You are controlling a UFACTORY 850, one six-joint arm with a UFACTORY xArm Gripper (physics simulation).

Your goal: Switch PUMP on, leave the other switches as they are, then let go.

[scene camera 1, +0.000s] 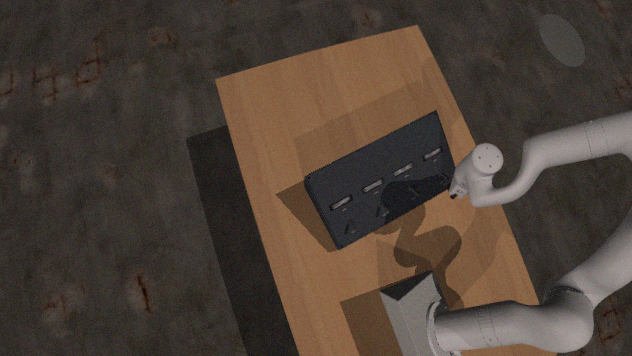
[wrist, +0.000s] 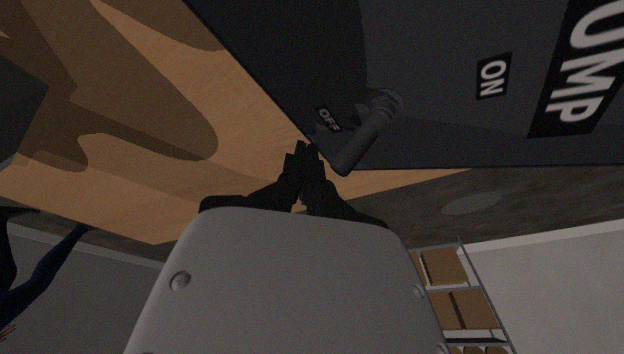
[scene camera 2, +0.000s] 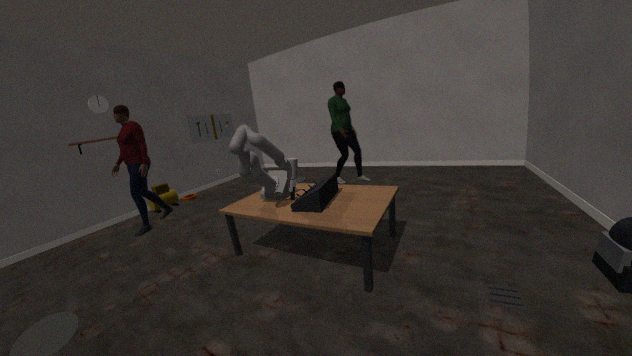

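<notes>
The dark switch panel (scene camera 1: 370, 155) (scene camera 2: 325, 192) (wrist: 425, 145) stands tilted on the table, with several levers along its lower part. In the wrist view the PUMP label (wrist: 575, 75), the ON label (wrist: 493, 76) and the OFF label (wrist: 328, 119) show. The dark PUMP lever (wrist: 364, 142) slants toward the OFF side, its free end sticking out toward the camera. My gripper (scene camera 1: 453, 196) (scene camera 2: 293, 197) (wrist: 302, 155) is shut and empty, at the panel's lower edge. Its fingertips are close beside the lever's free end on the OFF side; contact cannot be told.
The wooden table (scene camera 1: 270, 110) (scene camera 2: 357, 215) (wrist: 265, 110) bears the panel and the arm's base (scene camera 1: 412, 315). The other levers, one of them the left lever (scene camera 1: 351, 228), are in line along the panel. Two people, in red (scene camera 2: 132, 145) and green (scene camera 2: 340, 115), stand away from the table.
</notes>
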